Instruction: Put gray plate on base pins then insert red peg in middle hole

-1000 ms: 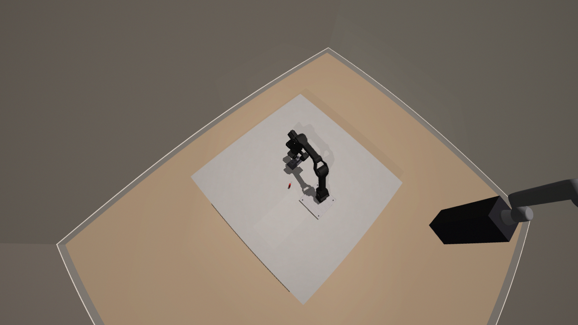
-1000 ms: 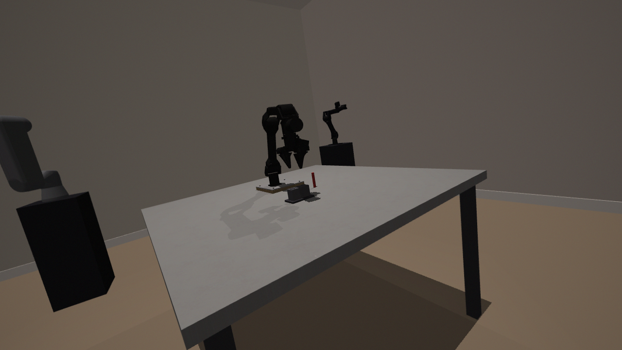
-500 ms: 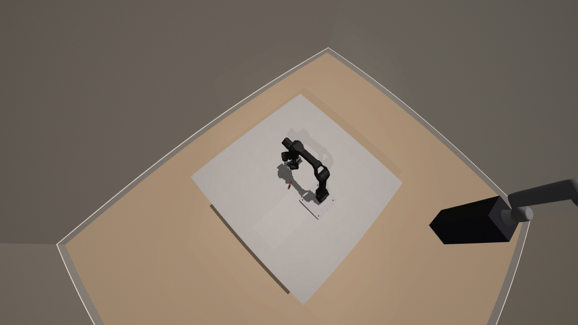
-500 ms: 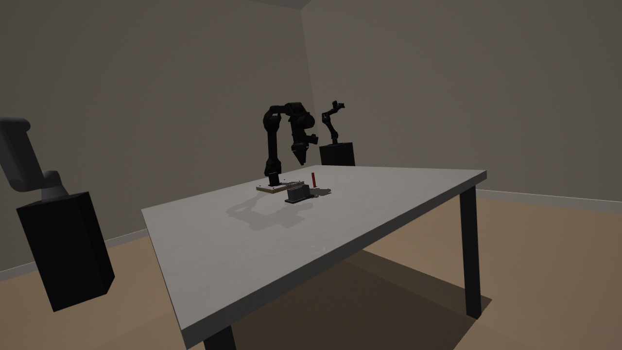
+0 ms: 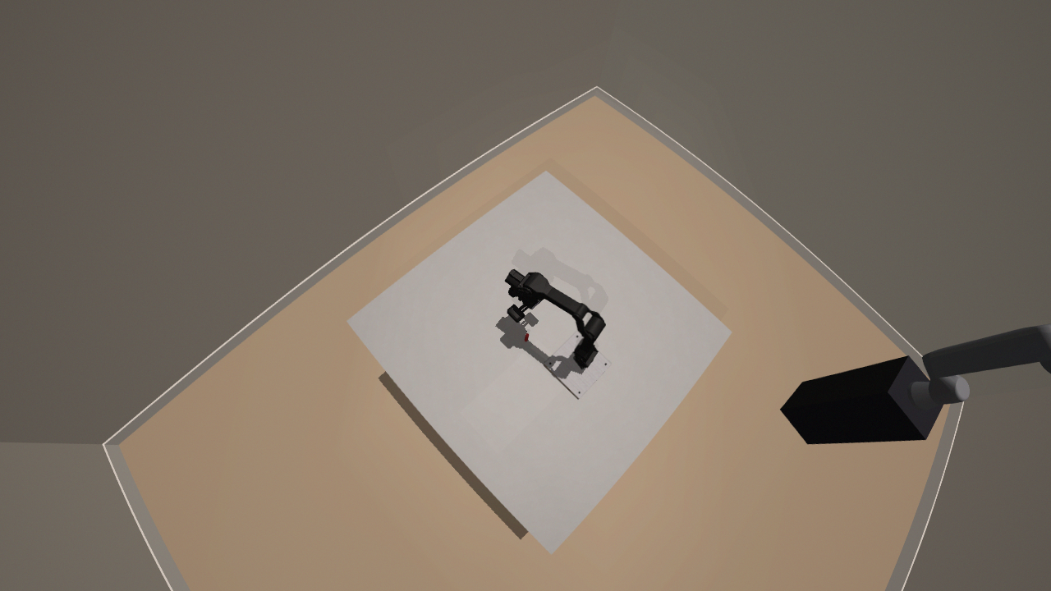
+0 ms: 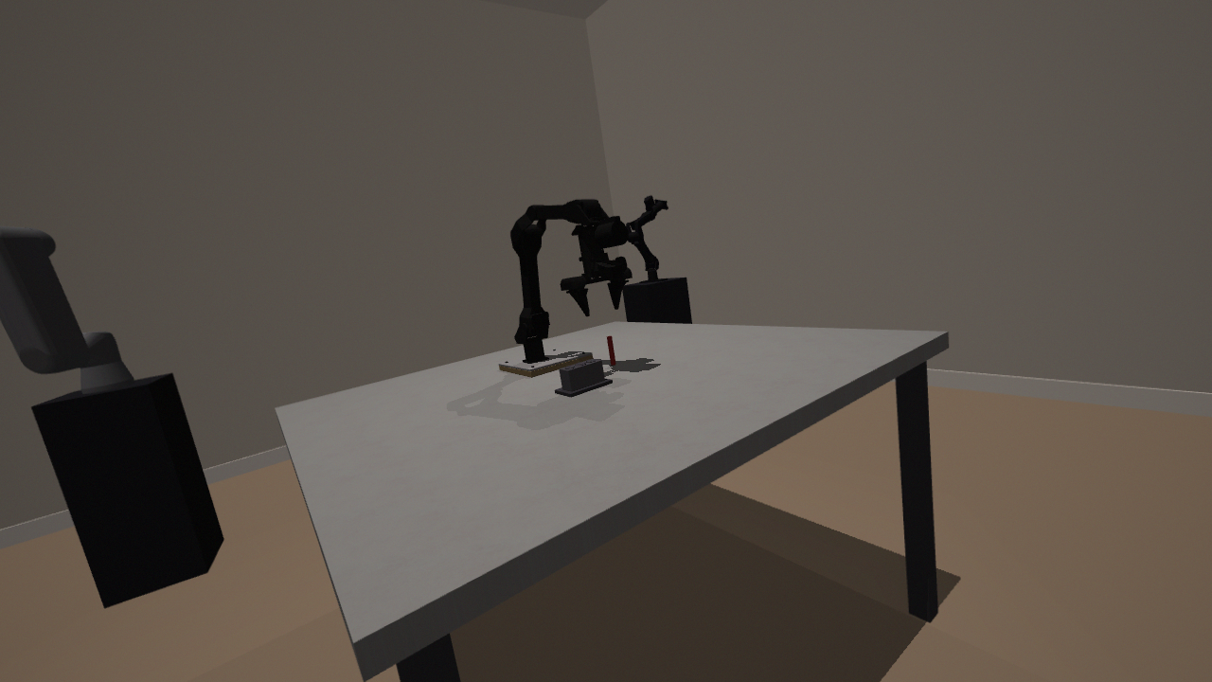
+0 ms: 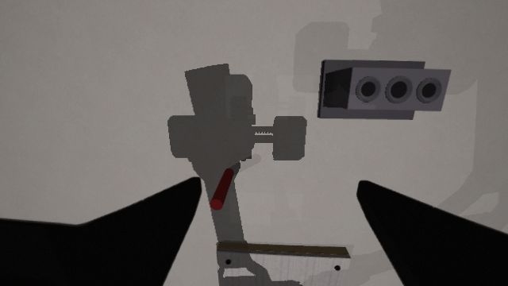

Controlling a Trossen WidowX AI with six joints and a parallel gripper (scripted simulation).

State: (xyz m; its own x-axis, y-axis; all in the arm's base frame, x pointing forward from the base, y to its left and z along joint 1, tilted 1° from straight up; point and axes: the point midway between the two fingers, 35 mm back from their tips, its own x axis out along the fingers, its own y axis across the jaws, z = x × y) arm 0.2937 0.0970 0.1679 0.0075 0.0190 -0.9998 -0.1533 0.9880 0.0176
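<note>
Right now my gripper tip is 120 mm above the red peg, 80 mm past it and 50 mm to the right of it. Round my gripper tip: gray plate: 110 mm to the right, 110 mm below, 70 mm ahead; dark base: 150 mm below, 110 mm to the right, 70 mm ahead.
</note>
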